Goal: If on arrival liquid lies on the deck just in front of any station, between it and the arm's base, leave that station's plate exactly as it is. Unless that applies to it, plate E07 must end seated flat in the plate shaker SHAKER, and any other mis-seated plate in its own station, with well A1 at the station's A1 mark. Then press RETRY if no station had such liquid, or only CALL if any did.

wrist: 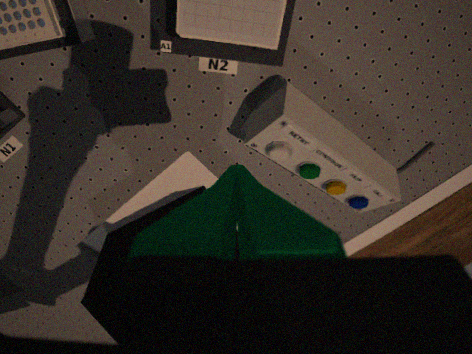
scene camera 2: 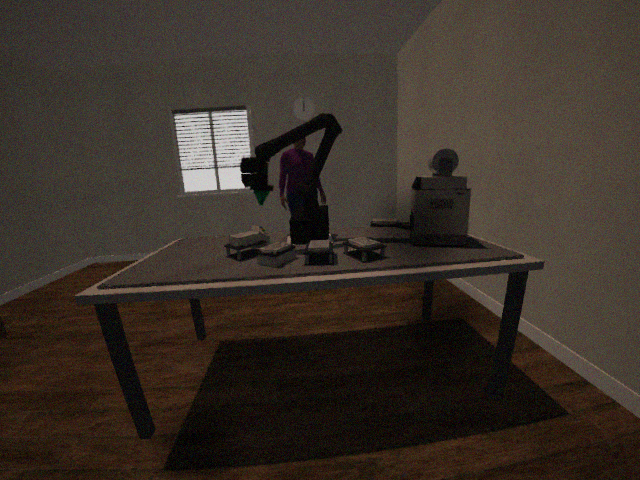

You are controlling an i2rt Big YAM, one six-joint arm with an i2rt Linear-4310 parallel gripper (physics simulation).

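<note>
My gripper is shut and empty, above the deck, with green fingertips. In the wrist view, station N2 is at the top, with part of its pale plate. A blue-welled plate shows at the upper left. Part of station N1 is at the left edge. The button box has a white button, a green button, a yellow button and a blue button. RETRY reads beside the white one; the other labels are blurred. A faint lighter deck patch cannot be identified; SHAKER is not identifiable.
A white panel lies left of the fingertips. The arm's shadow falls across the deck. The table edge runs beyond the button box. In the scene view, several stations stand before the arm's base, and a large boxy machine stands at the right.
</note>
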